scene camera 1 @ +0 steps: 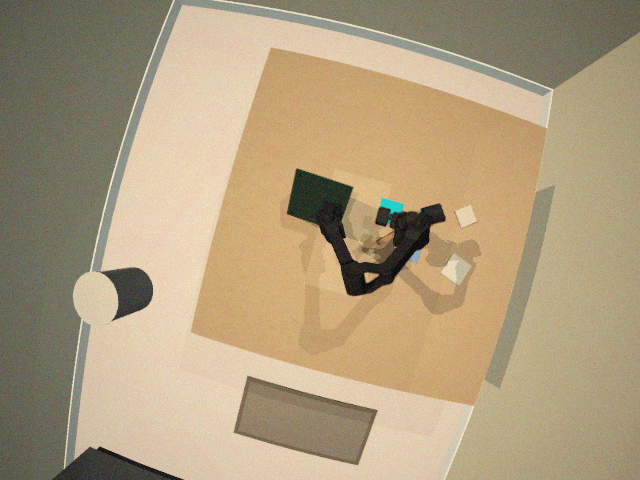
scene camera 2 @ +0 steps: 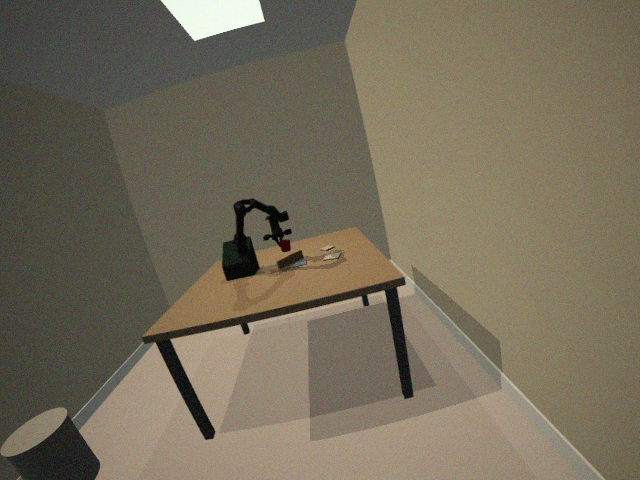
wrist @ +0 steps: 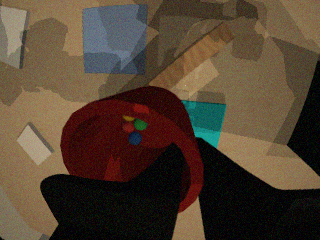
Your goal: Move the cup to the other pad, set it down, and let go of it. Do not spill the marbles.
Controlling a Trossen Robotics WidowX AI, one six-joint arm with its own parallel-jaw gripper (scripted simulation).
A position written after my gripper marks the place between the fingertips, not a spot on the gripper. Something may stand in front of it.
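Note:
My gripper [wrist: 188, 142] is here in the scene. I can also see a wooden bar [wrist: 210, 43] and a red cup [wrist: 93, 145], as well as a cyan pad [wrist: 206, 118] and a pale blue pad [wrist: 112, 43].

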